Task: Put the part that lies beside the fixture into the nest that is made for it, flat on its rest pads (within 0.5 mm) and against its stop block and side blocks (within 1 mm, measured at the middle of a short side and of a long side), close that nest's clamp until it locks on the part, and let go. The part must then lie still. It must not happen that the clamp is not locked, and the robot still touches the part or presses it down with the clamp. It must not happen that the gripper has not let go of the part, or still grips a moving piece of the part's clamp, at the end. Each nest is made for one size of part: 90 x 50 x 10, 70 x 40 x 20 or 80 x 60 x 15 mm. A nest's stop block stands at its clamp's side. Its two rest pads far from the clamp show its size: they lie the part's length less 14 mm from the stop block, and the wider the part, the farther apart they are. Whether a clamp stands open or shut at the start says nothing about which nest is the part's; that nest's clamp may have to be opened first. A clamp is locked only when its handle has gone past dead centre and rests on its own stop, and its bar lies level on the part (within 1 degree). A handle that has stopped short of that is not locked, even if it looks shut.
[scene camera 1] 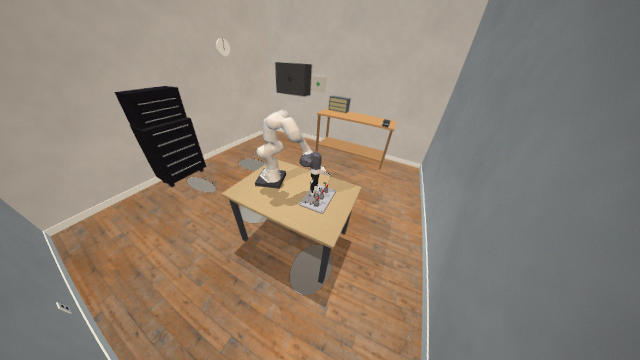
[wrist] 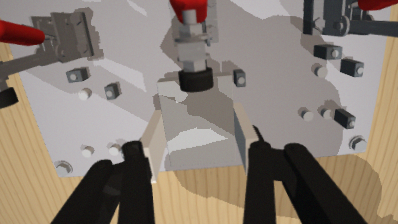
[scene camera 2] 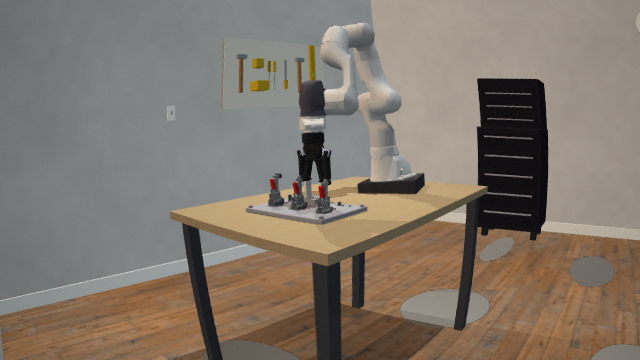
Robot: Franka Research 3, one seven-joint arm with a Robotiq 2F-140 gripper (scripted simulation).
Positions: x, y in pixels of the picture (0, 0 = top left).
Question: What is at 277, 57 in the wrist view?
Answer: A grey fixture plate.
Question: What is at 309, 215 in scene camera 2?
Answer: A grey fixture plate.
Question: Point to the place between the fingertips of my gripper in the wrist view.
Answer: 198, 120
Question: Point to a grey block part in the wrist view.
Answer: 199, 126
